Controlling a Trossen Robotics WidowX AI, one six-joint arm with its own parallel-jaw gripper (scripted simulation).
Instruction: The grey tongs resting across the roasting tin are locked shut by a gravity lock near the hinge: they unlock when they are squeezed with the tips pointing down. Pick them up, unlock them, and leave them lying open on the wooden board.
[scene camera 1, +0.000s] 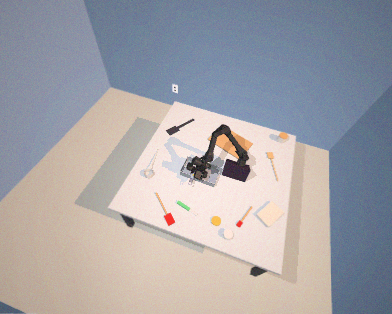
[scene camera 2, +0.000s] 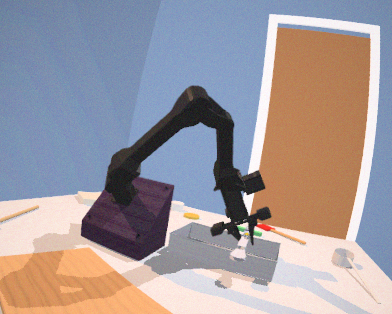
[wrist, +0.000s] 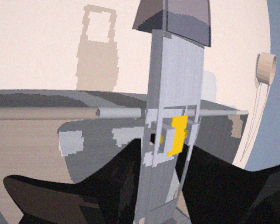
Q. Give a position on a grey roasting tin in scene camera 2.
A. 194, 241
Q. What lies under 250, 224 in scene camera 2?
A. The gripper.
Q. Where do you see the gripper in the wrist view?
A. At 156, 143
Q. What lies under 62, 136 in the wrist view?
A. A grey roasting tin.
